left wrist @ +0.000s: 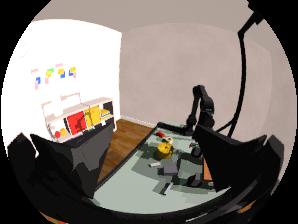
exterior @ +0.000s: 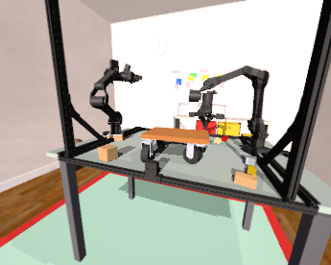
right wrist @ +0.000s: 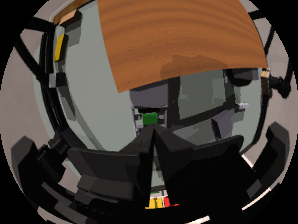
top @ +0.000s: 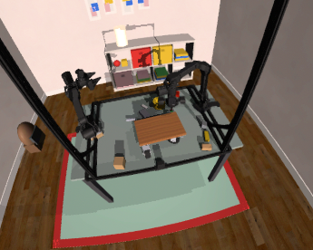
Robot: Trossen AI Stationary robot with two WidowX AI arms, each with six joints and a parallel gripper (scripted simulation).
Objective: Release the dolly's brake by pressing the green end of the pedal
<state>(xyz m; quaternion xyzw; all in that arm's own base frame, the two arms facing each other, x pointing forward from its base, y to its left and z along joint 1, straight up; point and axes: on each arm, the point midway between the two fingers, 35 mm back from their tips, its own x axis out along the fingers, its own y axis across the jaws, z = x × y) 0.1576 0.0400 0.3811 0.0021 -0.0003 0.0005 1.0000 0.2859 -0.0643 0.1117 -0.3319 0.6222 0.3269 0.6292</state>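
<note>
Now: the brake pedal 1 cm ahead of my right hand, 1 cm to the right of it and 7 cm below it. The rest, counted from my right hand: yellow object 19 cm ahead, 4 cm to the left, 12 cm below.
</note>
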